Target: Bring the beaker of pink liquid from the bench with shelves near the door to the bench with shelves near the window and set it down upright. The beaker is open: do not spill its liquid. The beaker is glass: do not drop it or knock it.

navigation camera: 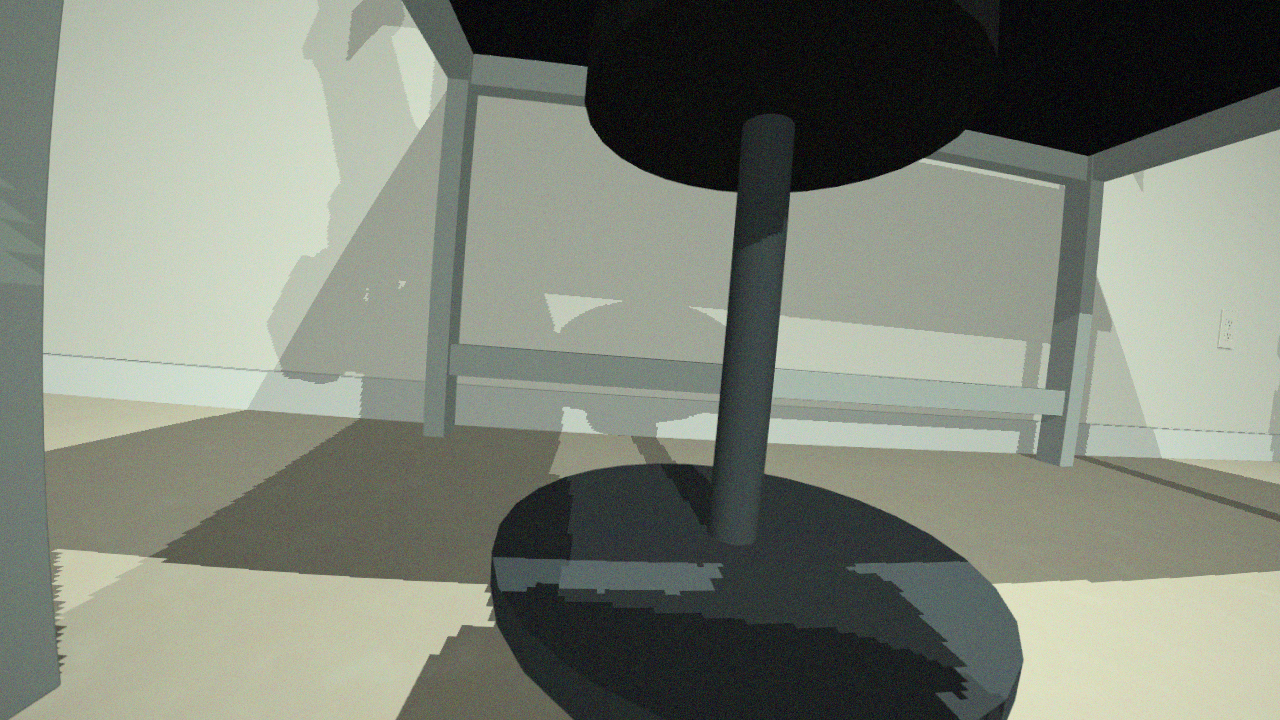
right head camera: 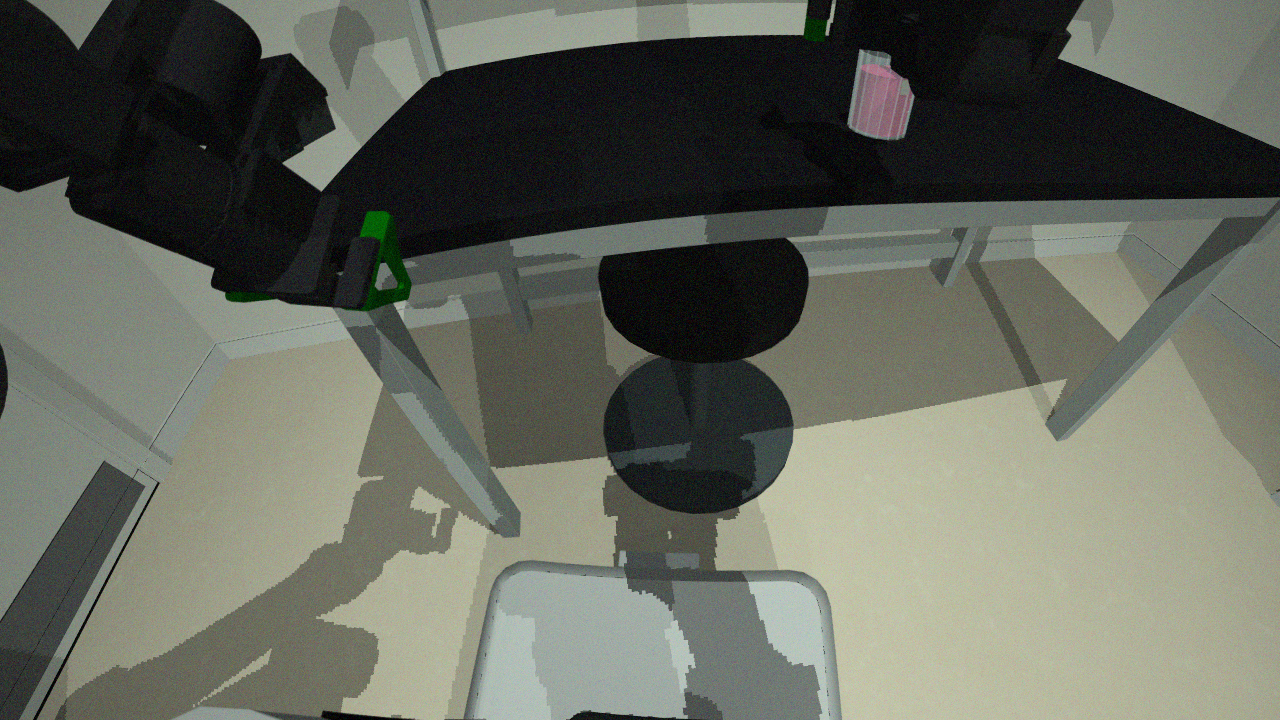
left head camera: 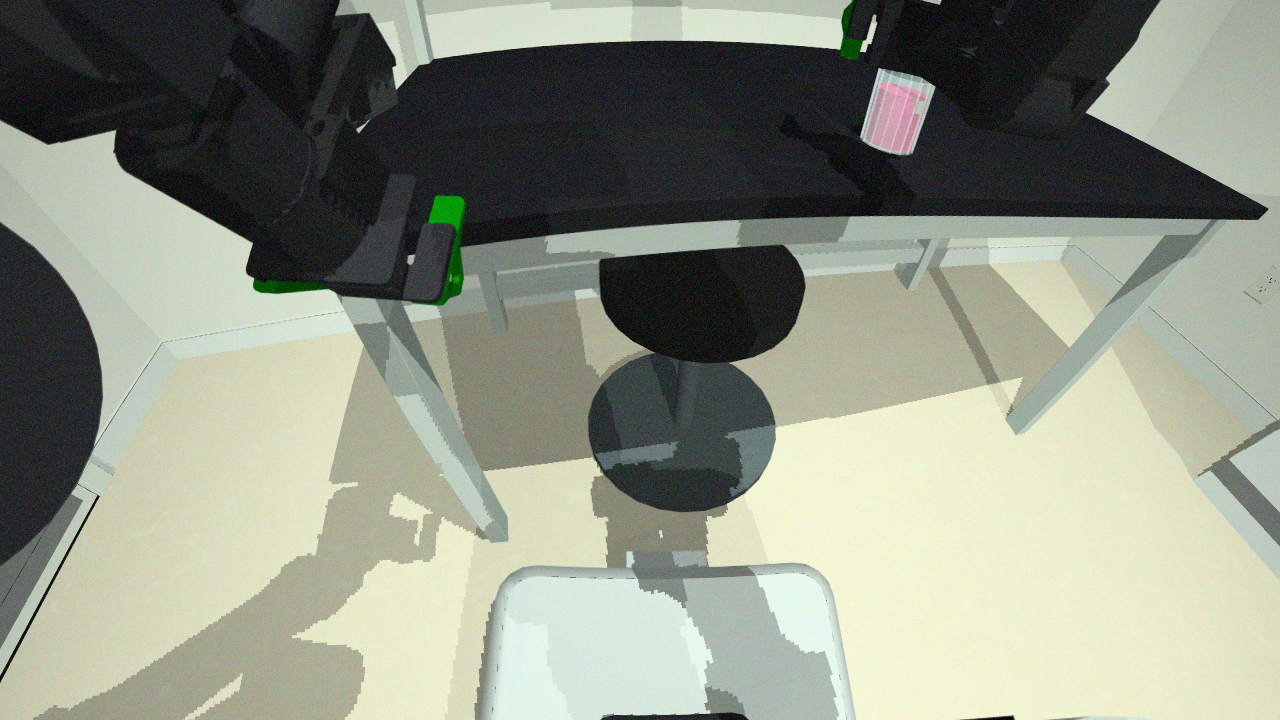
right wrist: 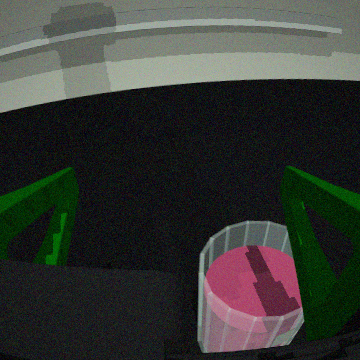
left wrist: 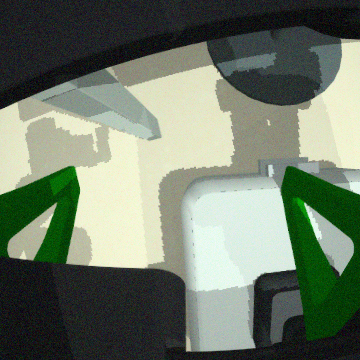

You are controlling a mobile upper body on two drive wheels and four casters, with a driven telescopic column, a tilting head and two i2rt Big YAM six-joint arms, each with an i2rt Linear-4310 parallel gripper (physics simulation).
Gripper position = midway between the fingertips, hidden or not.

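There's a glass beaker of pink liquid (left head camera: 899, 102), and you get the glass beaker of pink liquid (right head camera: 881, 104) again, plus the glass beaker of pink liquid (right wrist: 248, 294). In the navigation camera view the glass beaker of pink liquid is out of frame, and in the left wrist view the glass beaker of pink liquid is out of frame too. The left gripper (left head camera: 402, 281) can be seen, also as the left gripper (right head camera: 361, 288) and the left gripper (left wrist: 180, 177). And the right gripper (left head camera: 883, 23) is there, with the right wrist view showing the right gripper (right wrist: 178, 178) as well.
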